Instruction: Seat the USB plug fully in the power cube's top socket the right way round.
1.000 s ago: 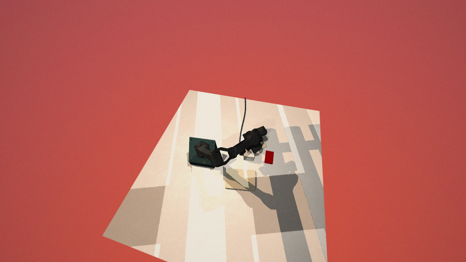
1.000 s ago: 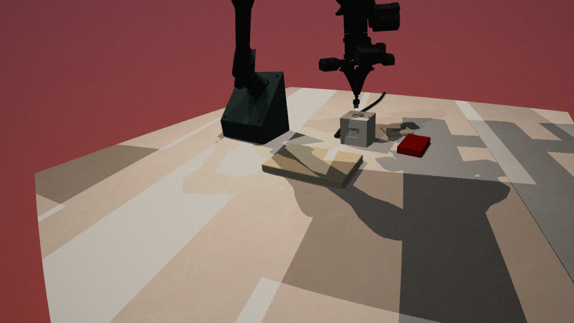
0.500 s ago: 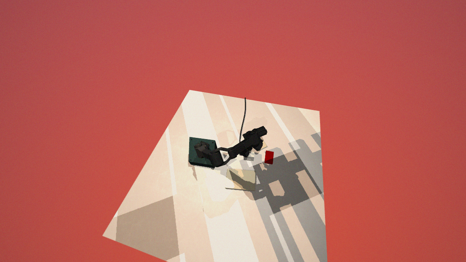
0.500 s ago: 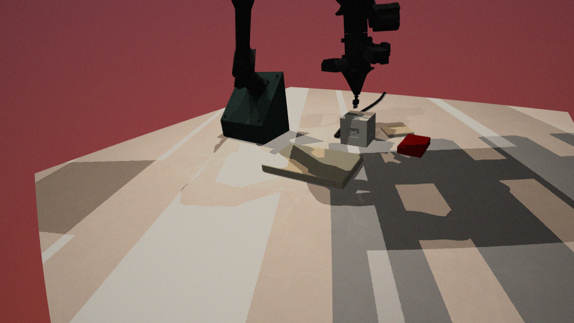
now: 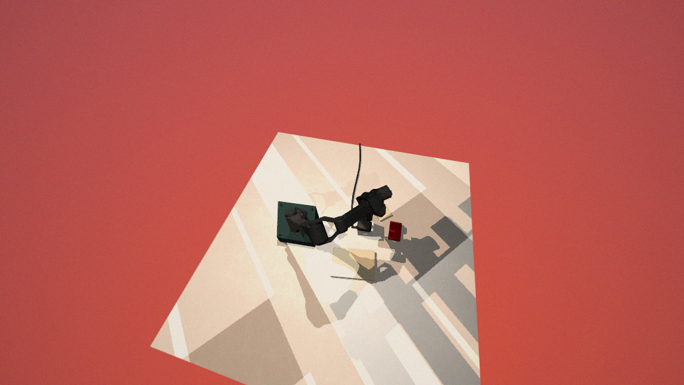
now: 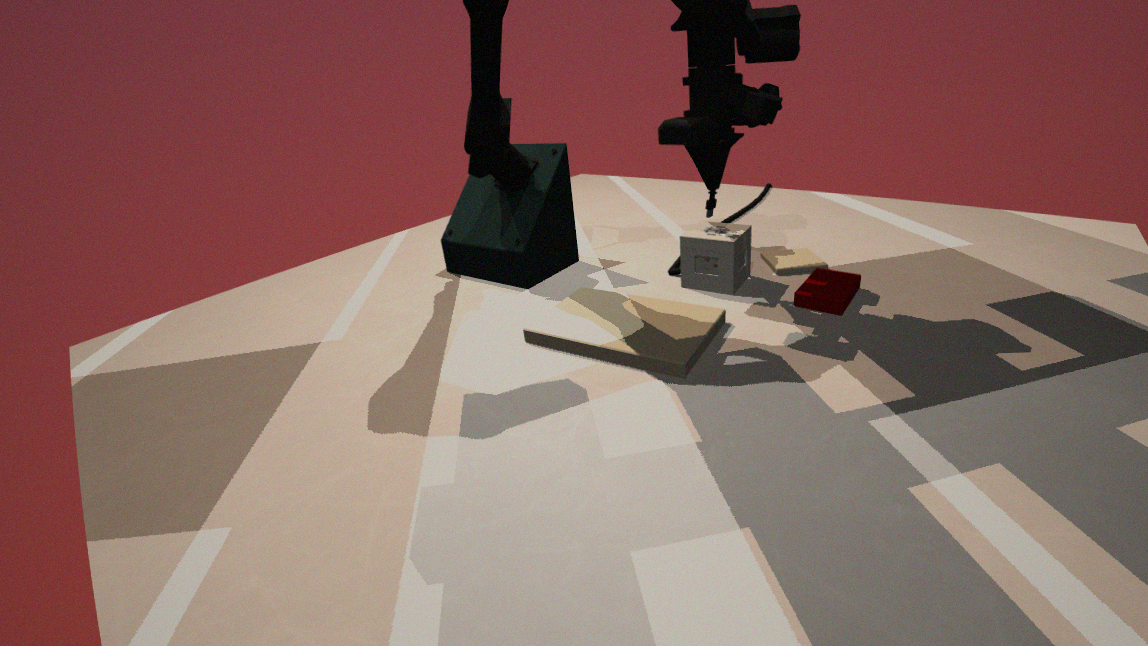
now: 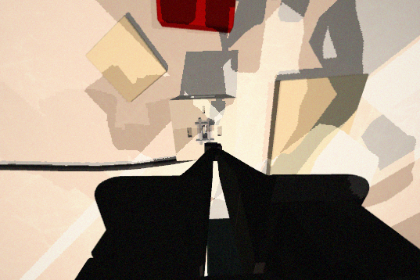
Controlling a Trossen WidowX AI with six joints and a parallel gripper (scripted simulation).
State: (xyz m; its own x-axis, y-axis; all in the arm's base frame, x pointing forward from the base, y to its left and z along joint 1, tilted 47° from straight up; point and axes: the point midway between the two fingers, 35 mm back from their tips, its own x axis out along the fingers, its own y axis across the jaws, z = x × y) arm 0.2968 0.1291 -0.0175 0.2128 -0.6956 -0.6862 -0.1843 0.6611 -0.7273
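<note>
The black usb plug lies 20 mm below my gripper tip. From my gripper tip the other things lie so: red block: 150 mm ahead, 50 mm to the left, 130 mm below; small tan tile: 60 mm ahead, 130 mm to the left, 130 mm below; socket: 10 mm to the left, 70 mm below.
</note>
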